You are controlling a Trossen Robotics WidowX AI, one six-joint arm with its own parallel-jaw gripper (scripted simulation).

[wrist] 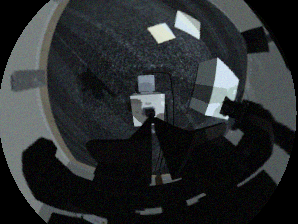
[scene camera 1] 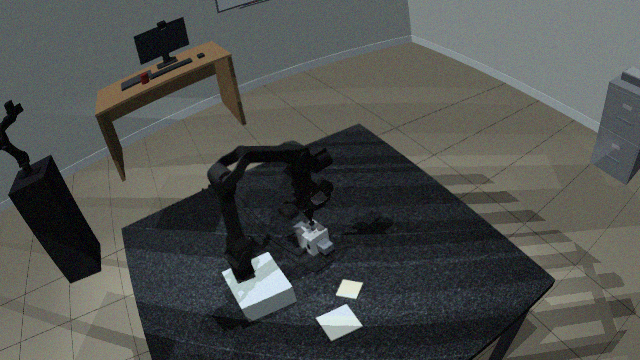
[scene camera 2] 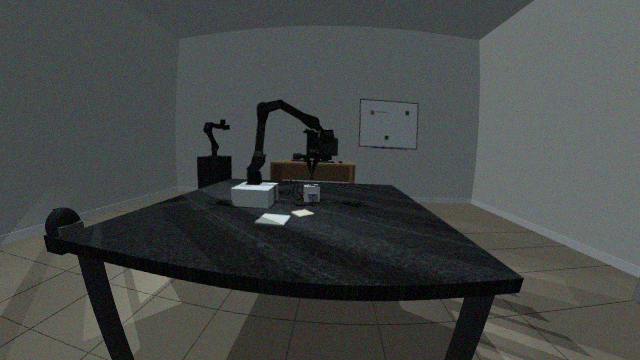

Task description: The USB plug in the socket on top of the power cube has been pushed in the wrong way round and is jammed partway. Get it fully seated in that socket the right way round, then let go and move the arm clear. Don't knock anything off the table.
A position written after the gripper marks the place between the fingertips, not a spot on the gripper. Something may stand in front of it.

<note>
The gripper (scene camera 1: pixel 309 218) carries a dark USB plug. Also in view: a white power cube (wrist: pixel 138 100).
The gripper shows as well in the wrist view (wrist: pixel 151 120).
</note>
